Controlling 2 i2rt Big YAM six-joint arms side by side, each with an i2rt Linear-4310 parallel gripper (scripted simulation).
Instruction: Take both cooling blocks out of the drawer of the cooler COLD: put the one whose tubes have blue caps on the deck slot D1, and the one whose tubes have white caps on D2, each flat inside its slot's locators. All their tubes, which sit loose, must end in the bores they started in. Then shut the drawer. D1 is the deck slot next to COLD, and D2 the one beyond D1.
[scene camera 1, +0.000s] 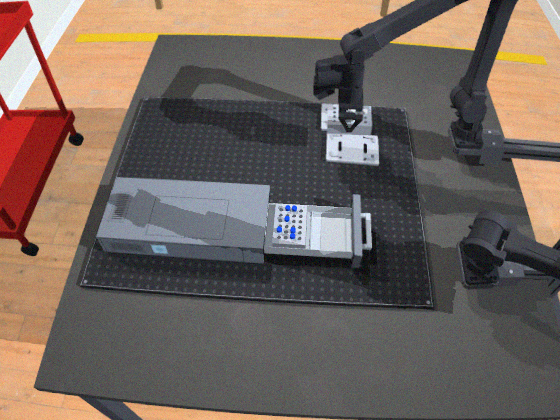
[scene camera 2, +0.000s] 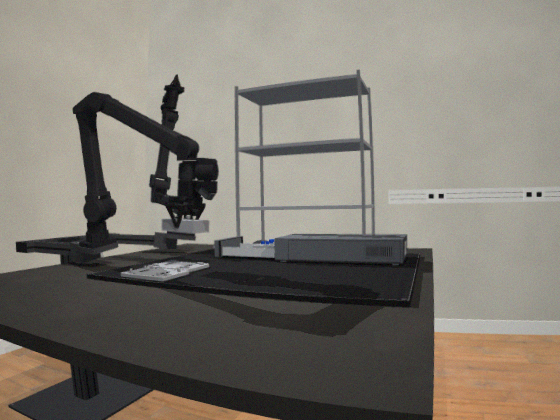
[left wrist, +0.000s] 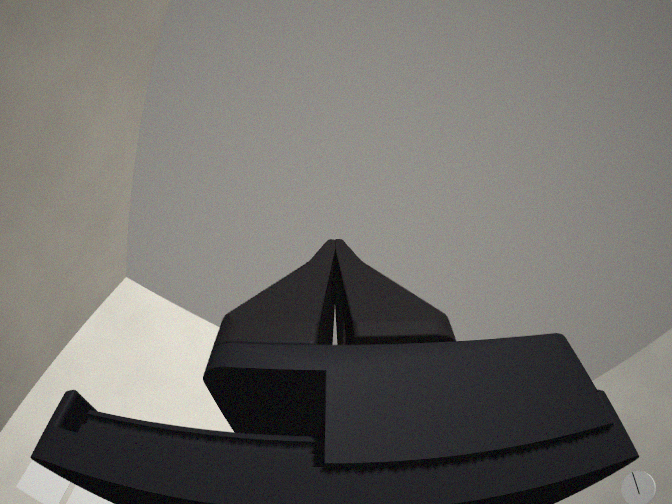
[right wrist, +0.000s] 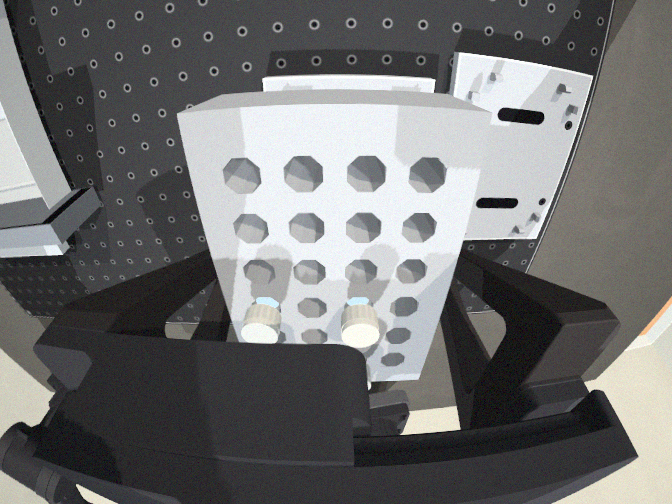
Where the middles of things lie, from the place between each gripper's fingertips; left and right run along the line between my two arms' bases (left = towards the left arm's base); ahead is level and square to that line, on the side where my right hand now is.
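Slot D2 (right wrist: 524, 161): my right gripper is 140 mm above it, 150 mm to the left of it and 10 mm short of it. Slot D1 (scene camera 1: 352, 145): 140 mm below my right hand, 10 mm to the right of it and 20 mm behind it.
Relative to slot D1, my left hand is 930 mm above, 610 mm short of it and 650 mm to the left of it. Slot D2 is 930 mm below my left hand, 650 mm ahead of it and 780 mm to the right of it.
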